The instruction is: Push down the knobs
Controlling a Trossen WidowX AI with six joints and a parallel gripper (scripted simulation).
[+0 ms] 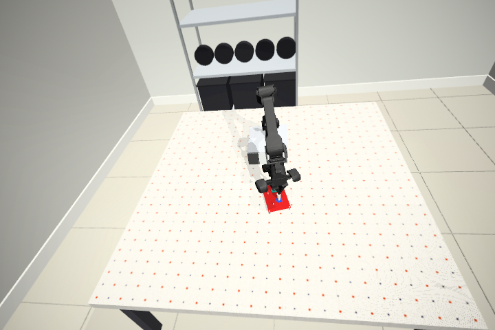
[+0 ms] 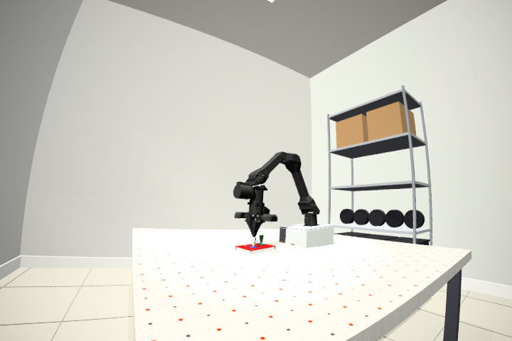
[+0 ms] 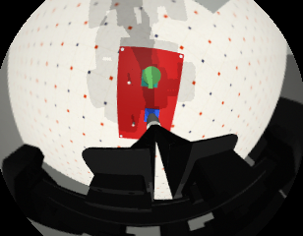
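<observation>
Right now the pale knob is 20 mm below my gripper tip. Round my gripper tip: green knob: 50 mm behind, 30 mm to the right, 10 mm below.
</observation>
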